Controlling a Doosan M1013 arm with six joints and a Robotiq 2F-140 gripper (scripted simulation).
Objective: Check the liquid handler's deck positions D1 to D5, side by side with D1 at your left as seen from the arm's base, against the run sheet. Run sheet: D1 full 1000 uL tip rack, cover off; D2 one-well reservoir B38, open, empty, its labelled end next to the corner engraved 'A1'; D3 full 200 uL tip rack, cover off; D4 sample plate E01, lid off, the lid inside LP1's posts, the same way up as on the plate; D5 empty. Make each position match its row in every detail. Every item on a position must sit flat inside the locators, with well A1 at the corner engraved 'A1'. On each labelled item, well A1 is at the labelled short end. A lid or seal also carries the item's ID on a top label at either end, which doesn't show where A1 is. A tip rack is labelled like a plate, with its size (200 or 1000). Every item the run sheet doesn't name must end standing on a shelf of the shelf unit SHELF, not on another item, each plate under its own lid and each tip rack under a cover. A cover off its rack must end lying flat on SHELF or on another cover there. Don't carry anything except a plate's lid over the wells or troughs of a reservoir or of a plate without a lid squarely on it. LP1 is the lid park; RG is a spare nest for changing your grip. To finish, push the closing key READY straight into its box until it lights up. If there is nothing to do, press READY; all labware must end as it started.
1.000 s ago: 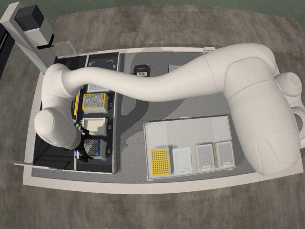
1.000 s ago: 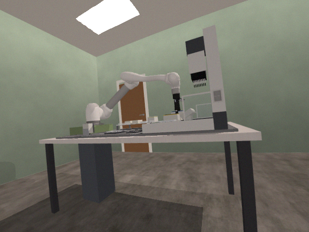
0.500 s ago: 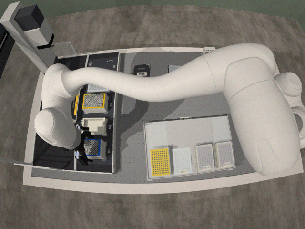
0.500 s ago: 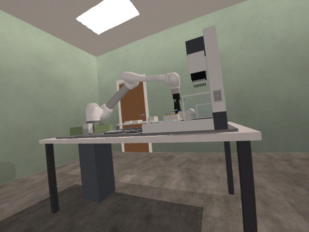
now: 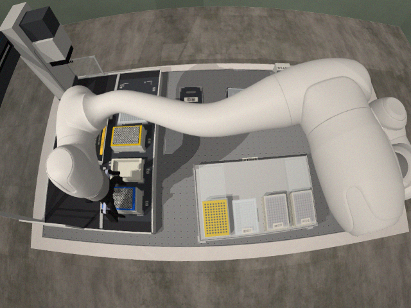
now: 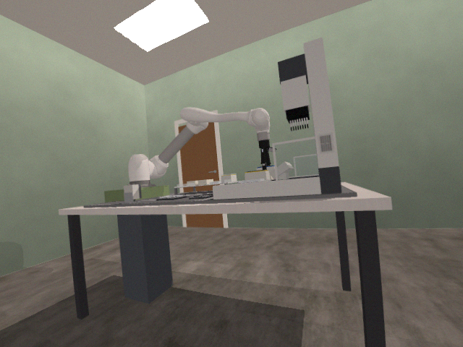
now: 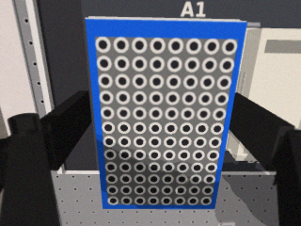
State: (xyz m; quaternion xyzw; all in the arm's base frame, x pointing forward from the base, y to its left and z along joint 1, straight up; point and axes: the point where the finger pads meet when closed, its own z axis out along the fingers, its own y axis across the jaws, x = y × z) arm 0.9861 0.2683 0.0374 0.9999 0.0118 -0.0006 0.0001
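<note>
Now: hand 1 cm short of the blue-rimmed tip rack and 1 cm to the right of it. From my hand the other things lie so: yellow-rimmed tip rack: 1 cm ahead, 24 cm to the right, 2 cm below; then white sample plate: 1 cm ahead, 37 cm to the right, 6 cm below; then cream one-well reservoir: 12 cm to the right, 6 cm below.
</note>
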